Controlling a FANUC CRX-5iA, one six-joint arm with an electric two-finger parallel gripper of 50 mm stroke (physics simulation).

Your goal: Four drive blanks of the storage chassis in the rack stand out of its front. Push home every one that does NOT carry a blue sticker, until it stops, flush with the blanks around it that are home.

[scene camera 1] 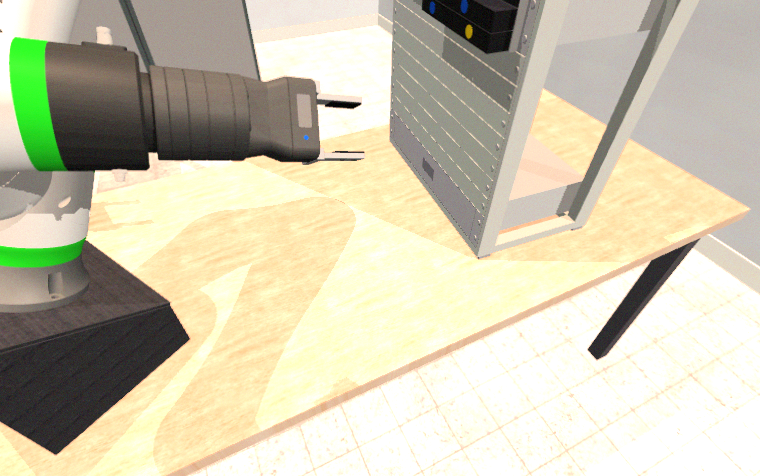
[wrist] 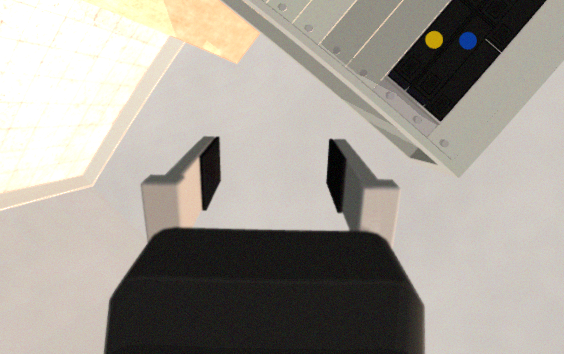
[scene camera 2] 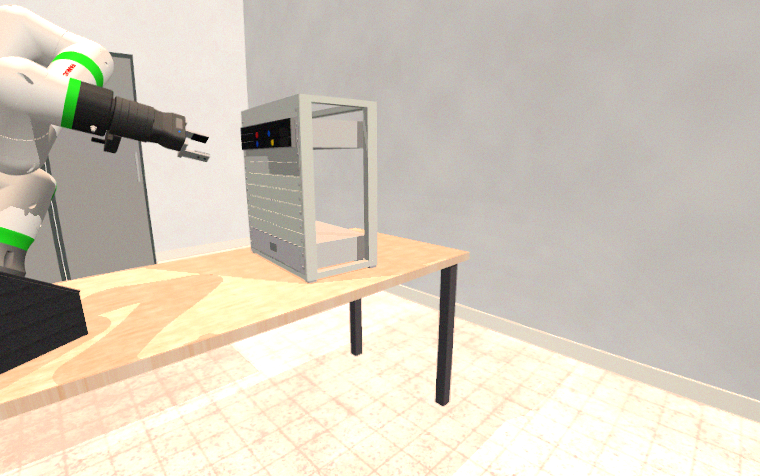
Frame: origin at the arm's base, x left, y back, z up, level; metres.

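Where they show: gripper, fingertip midpoint: [scene camera 1: 359, 129] [wrist: 273, 160] [scene camera 2: 207, 148]; arm's base at its link origin: [scene camera 1: 25, 284].
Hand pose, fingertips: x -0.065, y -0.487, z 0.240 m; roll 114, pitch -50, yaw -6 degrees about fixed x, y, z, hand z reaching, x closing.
Things, the pixels of their top centre, and the offset from my fingertips. "spot": a spot on its surface instead. Level surfaces: height alone.
- black storage chassis at a spot on its surface: [wrist: 452, 85] spot: dx +0.208, dy -0.241, dz +0.074 m
- red sticker at its top centre: [scene camera 2: 256, 132] dx +0.337, dy -0.182, dz +0.059 m
- yellow sticker at its top centre: [wrist: 440, 45] [scene camera 2: 272, 139] dx +0.216, dy -0.204, dz +0.031 m
- wooden table at its surface level: dz -0.424 m
- darker unit at a spot on its surface: [scene camera 1: 448, 185] [scene camera 2: 284, 246] spot: dx +0.287, dy -0.242, dz -0.329 m
The black storage chassis [scene camera 1: 496, 38] [scene camera 2: 284, 134] [wrist: 452, 85] sits high in the grey rack [scene camera 1: 517, 134] [scene camera 2: 308, 196] [wrist: 500, 105]. In scene camera 2, a red sticker [scene camera 2: 256, 135] and a blue sticker [scene camera 2: 268, 133] are in the upper row, a blue sticker [scene camera 2: 257, 143] and a yellow sticker [scene camera 2: 272, 142] in the lower. The wrist view shows a yellow sticker [wrist: 434, 39] and a blue sticker [wrist: 467, 40]. How far each blank stands out is unclear; the chassis top is cut off in scene camera 1. My gripper [scene camera 1: 362, 128] [scene camera 2: 208, 148] [wrist: 273, 160] is open and empty, in front of the rack, apart from it.
The rack stands on the wooden table [scene camera 1: 392, 313] [scene camera 2: 185, 313]. Grey filler panels [scene camera 1: 448, 95] [scene camera 2: 274, 196] cover its front below the chassis, with a darker unit [scene camera 1: 448, 185] [scene camera 2: 286, 251] at the bottom. The arm's dark pedestal [scene camera 1: 100, 381] [scene camera 2: 39, 325] is at the left.
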